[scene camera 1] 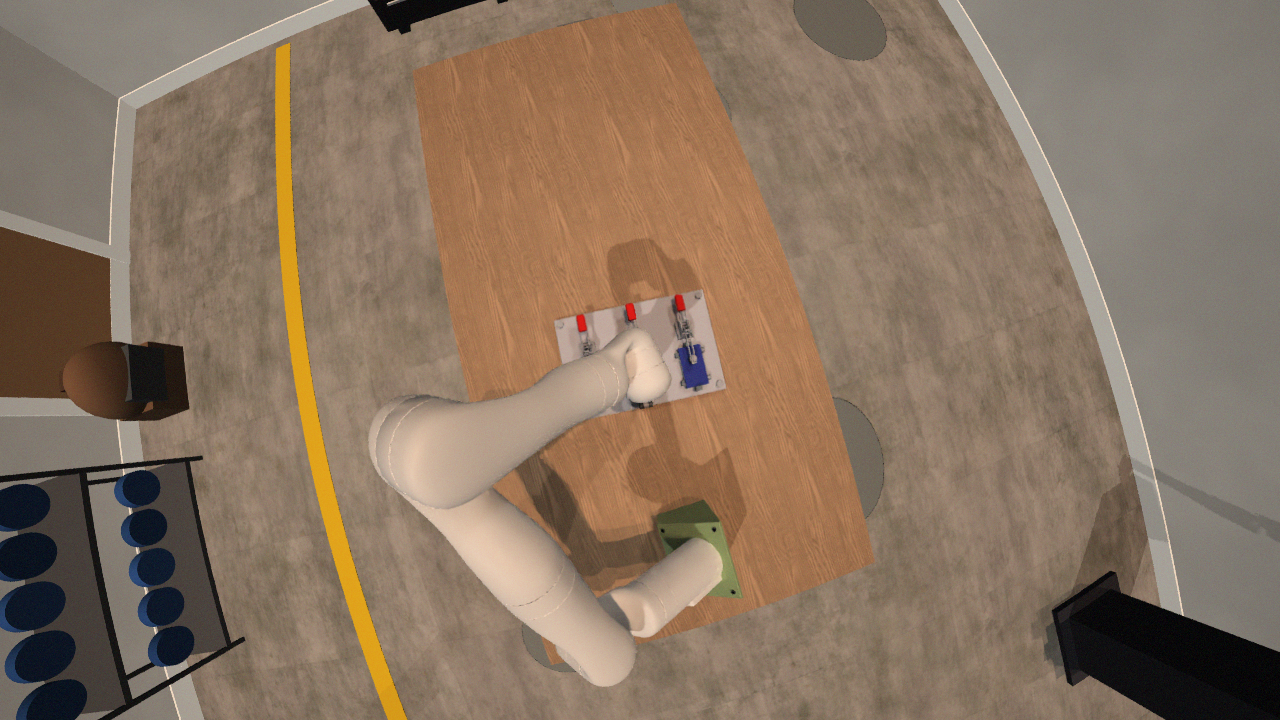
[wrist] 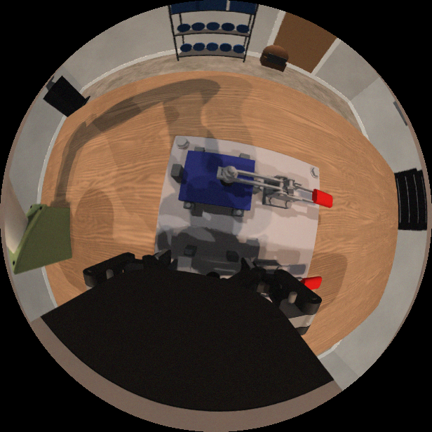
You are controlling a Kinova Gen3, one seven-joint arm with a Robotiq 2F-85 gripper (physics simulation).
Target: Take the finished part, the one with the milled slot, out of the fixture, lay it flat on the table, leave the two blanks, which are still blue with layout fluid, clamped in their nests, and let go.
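Seen in the pictures: arm's base, origin of its link: (scene camera 1: 702, 559).
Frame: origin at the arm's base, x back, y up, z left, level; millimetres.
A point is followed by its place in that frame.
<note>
The fixture plate (scene camera 1: 713, 356) @(y -126, x -374, z -180 mm) (wrist: 285, 227) lies on the table. One blue blank (scene camera 1: 694, 374) @(y -110, x -350, z -122 mm) (wrist: 200, 172) sits in an outer nest, with its clamp arm (wrist: 257, 178) down on top of it. The other blank is hidden under the arm in the scene view and does not show in the wrist view. My gripper (scene camera 1: 643, 404) (wrist: 204, 262) is low over the middle nest, its fingers wide apart and shut on the finished part. The part itself, with its slot, is hidden beneath the gripper body. The middle clamp's red handle (scene camera 1: 631, 311) @(y -80, x -522, z -36 mm) (wrist: 311, 283) is on the far side of the nest.
The right clamp's red handle (scene camera 1: 679, 302) @(y -90, x -508, z -143 mm) (wrist: 322, 198) and the left clamp's red handle (scene camera 1: 581, 323) @(y -85, x -534, z 74 mm) stand on either side of the middle one. The wooden table (scene camera 1: 581, 161) @(y -141, x -953, z -50 mm) (wrist: 125, 185) extends around the plate. The green arm base (scene camera 1: 726, 573) @(y 33, x 31, z -32 mm) (wrist: 47, 235) is at the table's near end.
</note>
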